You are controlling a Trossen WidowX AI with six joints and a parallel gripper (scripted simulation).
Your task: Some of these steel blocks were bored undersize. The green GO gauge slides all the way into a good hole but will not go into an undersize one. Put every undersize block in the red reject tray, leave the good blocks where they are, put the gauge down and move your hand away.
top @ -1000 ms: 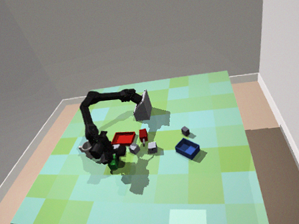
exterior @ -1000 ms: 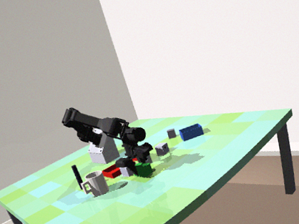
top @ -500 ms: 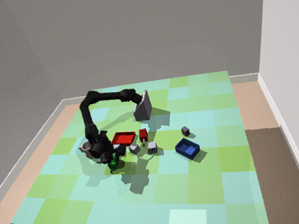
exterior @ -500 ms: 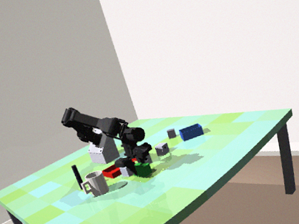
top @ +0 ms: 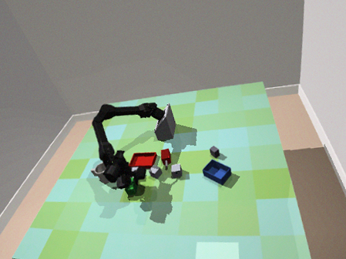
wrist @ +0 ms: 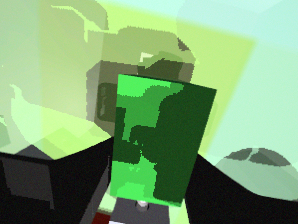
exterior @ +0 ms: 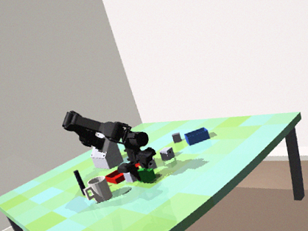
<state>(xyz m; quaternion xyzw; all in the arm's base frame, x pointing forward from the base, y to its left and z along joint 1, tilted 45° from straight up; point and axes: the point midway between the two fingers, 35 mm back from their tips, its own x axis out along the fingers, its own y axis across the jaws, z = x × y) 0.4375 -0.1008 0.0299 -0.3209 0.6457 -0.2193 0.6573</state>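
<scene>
My gripper tip is 220 mm to the right of the steel block, 80 mm past it and 10 mm below it. Round my gripper tip: green GO gauge: 20 mm above, 10 mm behind; mug: 200 mm to the right, 60 mm behind, 30 mm above; red reject tray: 170 mm behind.
</scene>
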